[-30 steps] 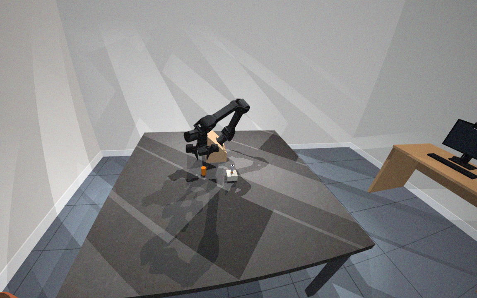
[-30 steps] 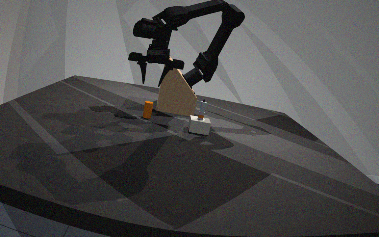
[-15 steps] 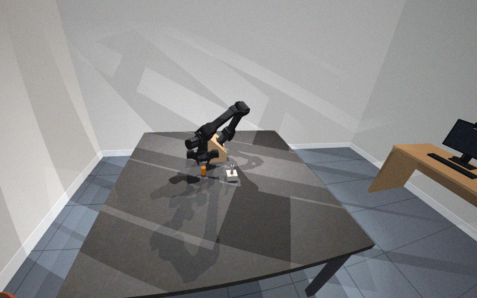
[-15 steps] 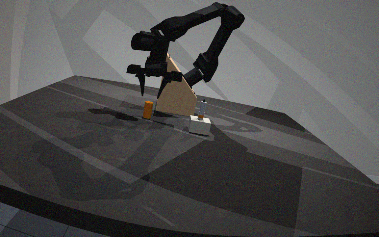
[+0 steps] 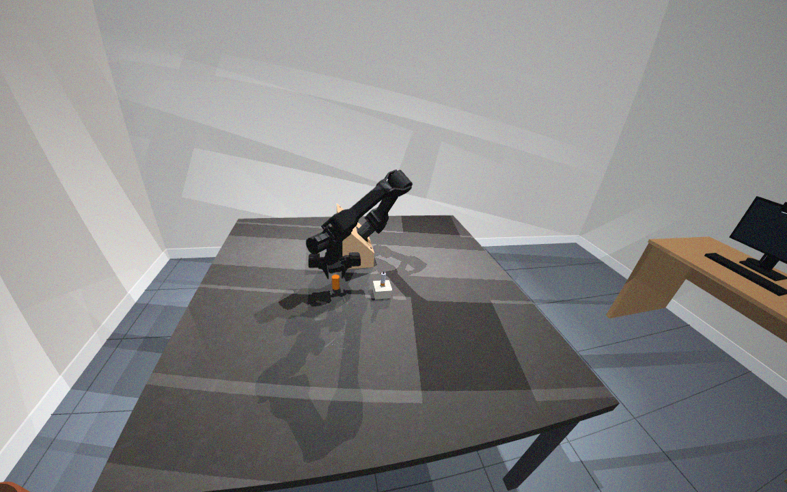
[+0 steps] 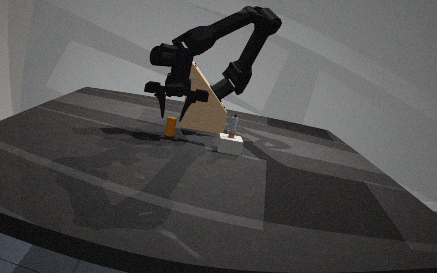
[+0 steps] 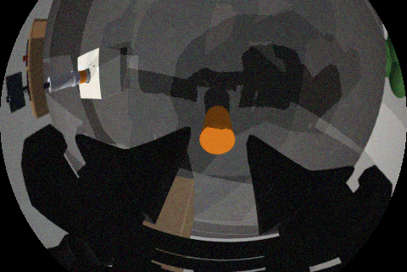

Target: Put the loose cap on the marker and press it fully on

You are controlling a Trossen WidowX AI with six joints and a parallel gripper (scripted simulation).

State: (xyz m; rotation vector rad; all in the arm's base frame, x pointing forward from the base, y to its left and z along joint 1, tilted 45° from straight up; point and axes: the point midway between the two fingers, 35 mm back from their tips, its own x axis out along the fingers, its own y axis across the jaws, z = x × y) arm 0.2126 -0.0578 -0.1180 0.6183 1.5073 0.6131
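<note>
My gripper tip is 20 mm above the orange cap. Also, from my gripper tip: white holder block 180 mm to the left, 50 mm ahead, 30 mm below.
</note>
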